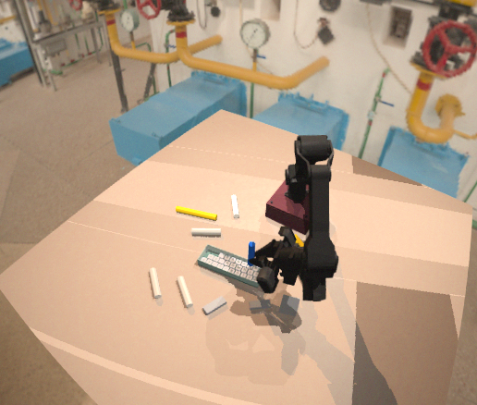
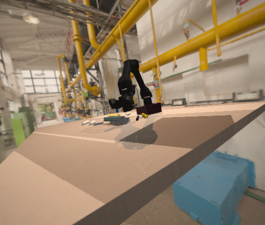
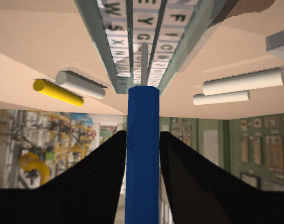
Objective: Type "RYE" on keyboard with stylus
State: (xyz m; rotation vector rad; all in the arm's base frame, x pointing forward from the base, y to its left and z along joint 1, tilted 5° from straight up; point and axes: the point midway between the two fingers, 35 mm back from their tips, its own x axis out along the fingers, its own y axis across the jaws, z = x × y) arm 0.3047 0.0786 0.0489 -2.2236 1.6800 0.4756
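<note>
The grey block lies 150 mm to the left of my gripper tip, 70 mm below it and 20 mm ahead of it. From my gripper tip the other things lie so: blue stylus (10 mm below).
</note>
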